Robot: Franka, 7 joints.
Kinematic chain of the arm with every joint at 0, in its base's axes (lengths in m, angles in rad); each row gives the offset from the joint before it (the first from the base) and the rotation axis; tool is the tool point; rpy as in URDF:
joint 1: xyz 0 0 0.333 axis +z
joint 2: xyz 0 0 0 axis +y
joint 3: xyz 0 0 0.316 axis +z
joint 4: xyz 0.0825 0 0 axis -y
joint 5: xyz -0.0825 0 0.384 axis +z
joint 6: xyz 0 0 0 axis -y
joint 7: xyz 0.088 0 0 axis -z
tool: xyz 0 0 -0.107 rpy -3.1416 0 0
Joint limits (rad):
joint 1: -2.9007..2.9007
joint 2: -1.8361..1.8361
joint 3: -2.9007..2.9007
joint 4: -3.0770..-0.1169
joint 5: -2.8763..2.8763
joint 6: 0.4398..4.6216
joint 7: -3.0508..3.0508
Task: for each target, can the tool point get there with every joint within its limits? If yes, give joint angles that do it. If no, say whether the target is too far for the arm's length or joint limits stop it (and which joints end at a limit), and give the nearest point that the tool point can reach.
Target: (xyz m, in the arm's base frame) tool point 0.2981 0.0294 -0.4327
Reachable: no: joint limits stop it (at a limit: joint 2) | nearest point 0.2962 0.0292 -0.3606 | short by 0.072 m
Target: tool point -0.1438 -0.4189 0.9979
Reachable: yes | joints -1.6589 0.3357 0.0544 -0.3683 1.6648 3.4572 -0.3917
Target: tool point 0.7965 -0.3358 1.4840
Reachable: no: too far | nearest point 0.4747 -0.2001 1.0190 | short by 0.582 m
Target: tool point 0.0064 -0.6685 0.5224
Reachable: yes | joints -1.9260 0.2582 0.3193 -1.7599 -0.8999 2.9536 -1.5076
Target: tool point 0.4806 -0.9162 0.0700
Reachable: no: too far | nearest point 0.3862 -0.7363 0.1216 | short by 0.210 m
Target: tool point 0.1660 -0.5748 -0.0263
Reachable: yes | joints -1.1903 1.4143 0.1533 -1.1016 1.9354 3.8304 -1.1711
